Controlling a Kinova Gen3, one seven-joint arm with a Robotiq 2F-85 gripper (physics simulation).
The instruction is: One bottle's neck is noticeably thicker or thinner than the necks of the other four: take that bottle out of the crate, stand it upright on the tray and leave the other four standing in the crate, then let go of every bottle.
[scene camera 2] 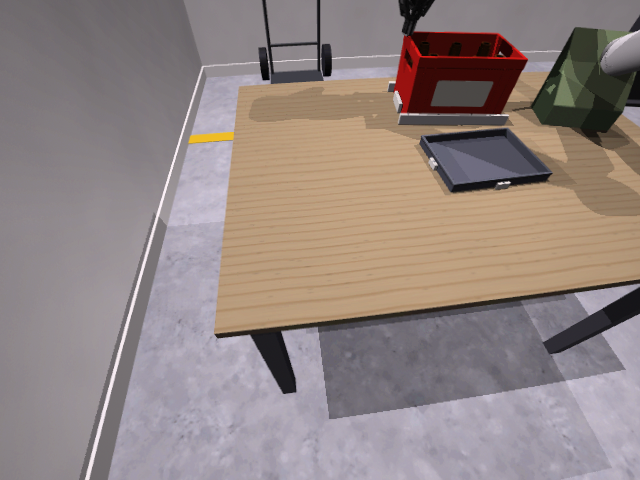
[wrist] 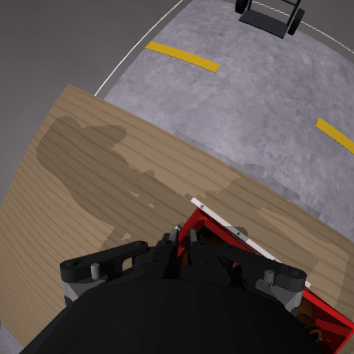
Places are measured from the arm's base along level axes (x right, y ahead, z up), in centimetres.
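Pixels of known places: gripper, fingertip midpoint: (scene camera 2: 406, 34) (wrist: 182, 237); arm's base at its link origin: (scene camera 2: 618, 57).
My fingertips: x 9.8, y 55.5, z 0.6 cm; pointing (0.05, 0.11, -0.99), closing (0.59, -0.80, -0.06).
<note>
Ahead of a thing's pixels: the offset from my fingertips to its top centre. "pt": to the spot under its first point. Level surfaces: height alone.
The red crate {dy -13.8, dx -6.1, dz -0.1 cm} (scene camera 2: 465, 64) (wrist: 327, 305) stands upright on the table, with dark brown bottle necks inside. In the scene view a left neck {pt dy -4.7, dx -3.4, dz -2.0 cm} (scene camera 2: 424, 47), a middle neck {pt dy -13.5, dx -3.1, dz -2.2 cm} (scene camera 2: 455, 48) and a right neck {pt dy -22.0, dx -2.4, dz -2.2 cm} (scene camera 2: 484, 48) show; others are mostly hidden by the front wall. Which neck differs in thickness I cannot tell. In the wrist view part of a brown bottle {dy -22.6, dx -1.2, dz -1.3 cm} (wrist: 311, 327) shows at the lower right. My gripper (scene camera 2: 407, 33) (wrist: 182, 237) is shut and empty, its fingertips nearly together at the crate's left back corner, near rim height. The dark tray {pt dy -19.1, dx -31.4, dz -17.0 cm} (scene camera 2: 488, 155) holds no bottle.
Light rails (scene camera 2: 452, 119) (wrist: 240, 235) edge the crate on the table {dz -17.6 cm} (scene camera 2: 330, 217) (wrist: 165, 155). White clips {pt dy -3.4, dx -35.7, dz -16.4 cm} (scene camera 2: 432, 163) sit on the tray's sides. A green faceted block (scene camera 2: 584, 85) stands right of the crate. A hand truck (scene camera 2: 296, 76) (wrist: 262, 22) stands on the floor behind.
</note>
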